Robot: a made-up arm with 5 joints.
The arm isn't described. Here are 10 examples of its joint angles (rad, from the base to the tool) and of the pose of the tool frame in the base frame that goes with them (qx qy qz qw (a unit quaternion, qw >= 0); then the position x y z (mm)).
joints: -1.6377 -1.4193 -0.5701 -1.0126 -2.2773
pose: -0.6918 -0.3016 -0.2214 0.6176 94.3 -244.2 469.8
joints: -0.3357 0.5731 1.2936 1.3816 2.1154
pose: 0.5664 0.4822 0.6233 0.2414 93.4 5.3 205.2
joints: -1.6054 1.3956 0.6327 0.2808 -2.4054
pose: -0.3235 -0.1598 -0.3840 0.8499 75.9 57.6 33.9
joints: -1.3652 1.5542 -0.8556 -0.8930 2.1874
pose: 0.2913 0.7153 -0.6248 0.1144 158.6 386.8 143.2
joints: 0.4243 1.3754 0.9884 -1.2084 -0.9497
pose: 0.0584 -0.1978 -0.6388 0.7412 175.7 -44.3 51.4
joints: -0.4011 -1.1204 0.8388 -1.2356 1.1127
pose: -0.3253 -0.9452 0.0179 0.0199 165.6 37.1 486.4
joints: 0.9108 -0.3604 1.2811 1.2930 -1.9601
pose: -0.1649 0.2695 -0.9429 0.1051 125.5 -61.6 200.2
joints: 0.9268 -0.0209 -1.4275 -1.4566 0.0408
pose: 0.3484 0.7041 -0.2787 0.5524 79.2 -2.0 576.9
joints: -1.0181 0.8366 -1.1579 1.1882 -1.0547
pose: 0.3008 -0.1683 -0.0400 0.9378 275.6 320.4 313.5
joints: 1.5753 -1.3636 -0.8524 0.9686 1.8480
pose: -0.9803 0.1147 0.0180 0.1600 78.4 157.2 528.3
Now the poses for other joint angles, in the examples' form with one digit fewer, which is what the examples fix.
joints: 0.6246 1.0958 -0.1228 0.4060 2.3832
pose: -0.095 -0.009 0.751 0.653 316 -172 72
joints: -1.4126 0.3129 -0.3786 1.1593 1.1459
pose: 0.037 -0.233 0.924 0.302 128 316 315
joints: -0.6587 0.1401 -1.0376 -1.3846 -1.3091
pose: -0.793 0.500 -0.119 0.327 185 83 585
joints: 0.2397 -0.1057 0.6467 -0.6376 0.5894
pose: -0.282 -0.685 0.101 0.665 363 -70 326
